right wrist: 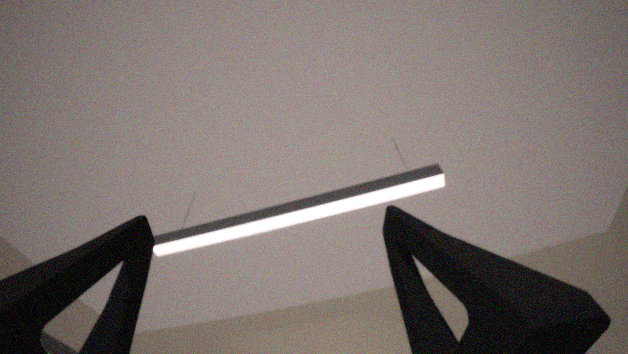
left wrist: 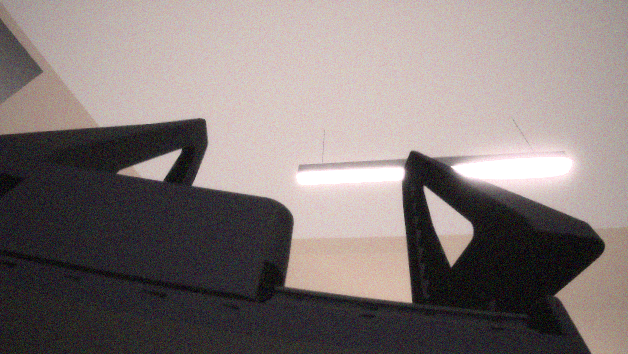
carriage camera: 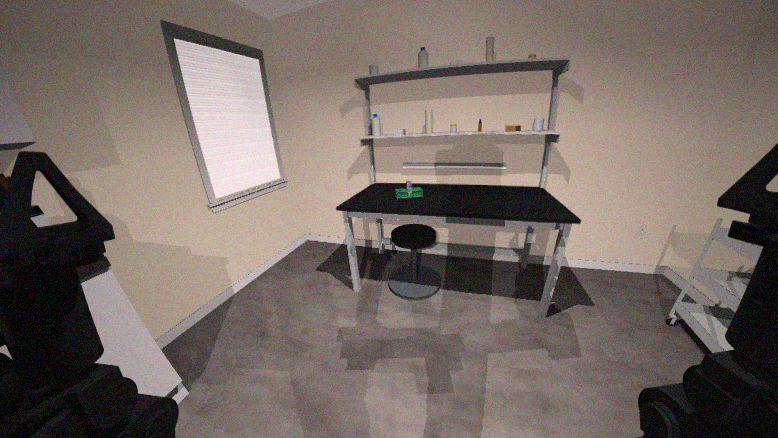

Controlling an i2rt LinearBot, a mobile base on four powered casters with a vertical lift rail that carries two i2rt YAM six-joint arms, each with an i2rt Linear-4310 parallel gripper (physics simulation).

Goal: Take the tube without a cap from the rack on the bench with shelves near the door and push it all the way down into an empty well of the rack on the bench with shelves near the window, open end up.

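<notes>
A green rack (carriage camera: pixel 416 192) stands near the left end of the black bench (carriage camera: pixel 479 204) with shelves, beside the window, in the carriage view. A small pinkish-purple thing (carriage camera: pixel 409 184) shows at the rack's back; it is too small to tell whether it is a tube or a cap. The rack's wells cannot be made out. A tube without a cap cannot be made out in these views. My left gripper (left wrist: pixel 307 146) is open and empty, pointed up toward the ceiling, far from the rack. My right gripper (right wrist: pixel 268 223) is open and empty, also pointed up.
A round black stool (carriage camera: pixel 413 236) stands at the bench's front. Bottles and jars stand on the upper shelf (carriage camera: pixel 462 70) and lower shelf (carriage camera: pixel 468 133). A white cart (carriage camera: pixel 695 272) is at the right. A white surface (carriage camera: pixel 127 331) lies at the left below my left arm. The window (carriage camera: pixel 228 119) is on the left wall.
</notes>
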